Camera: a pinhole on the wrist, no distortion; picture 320 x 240 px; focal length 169.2 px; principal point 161.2 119.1 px. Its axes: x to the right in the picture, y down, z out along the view. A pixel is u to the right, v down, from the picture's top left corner.
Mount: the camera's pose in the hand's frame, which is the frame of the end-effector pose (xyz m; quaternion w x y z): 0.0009 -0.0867 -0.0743 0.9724 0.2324 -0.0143 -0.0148
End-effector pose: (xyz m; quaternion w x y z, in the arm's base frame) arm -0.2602 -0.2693 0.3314 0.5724 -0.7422 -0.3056 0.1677
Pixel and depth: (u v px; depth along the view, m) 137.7 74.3 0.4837
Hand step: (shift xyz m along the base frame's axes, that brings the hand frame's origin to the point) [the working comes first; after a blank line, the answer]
In the camera's frame: -0.0672 -0.1281 0.4837

-0.3523 0.2328 0.3025
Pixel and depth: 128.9 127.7 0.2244
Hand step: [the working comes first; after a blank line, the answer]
In the camera's frame: -0.0428 0.0114 0.2244

-0.1614 0.0931 0.1254
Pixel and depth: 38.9 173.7 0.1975
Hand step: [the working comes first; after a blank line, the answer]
In the camera's frame: -0.1428 0.0637 0.1975

-0.2177 0.0183 0.0569
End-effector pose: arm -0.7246 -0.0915 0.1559 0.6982 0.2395 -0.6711 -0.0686
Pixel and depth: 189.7 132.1 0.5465
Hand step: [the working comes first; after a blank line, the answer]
In the camera's frame: 0.0921 0.0420 0.5465

-0.3466 -0.3985 -0.0667
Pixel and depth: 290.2 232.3 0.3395
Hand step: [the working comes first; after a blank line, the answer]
In the camera's frame: 0.2588 0.2271 0.3395

-0.2933 -0.2279 0.2034
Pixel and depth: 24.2 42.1 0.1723
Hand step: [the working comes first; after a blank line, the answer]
In the camera's frame: -0.1395 -0.0784 0.1723

-0.0010 -0.1499 -0.2307
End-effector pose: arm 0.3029 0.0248 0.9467 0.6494 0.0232 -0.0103 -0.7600
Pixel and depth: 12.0 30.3 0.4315
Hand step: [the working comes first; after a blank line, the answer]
In the camera's frame: -0.3805 -0.2265 0.4315

-0.4113 0.4649 0.1870
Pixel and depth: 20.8 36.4 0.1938
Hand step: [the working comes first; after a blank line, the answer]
In the camera's frame: -0.1608 -0.0947 0.1938

-0.2259 0.2053 0.0443
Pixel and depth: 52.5 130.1 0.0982
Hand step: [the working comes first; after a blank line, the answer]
In the camera's frame: -0.0631 0.0064 0.0982

-0.1120 0.0836 0.0106
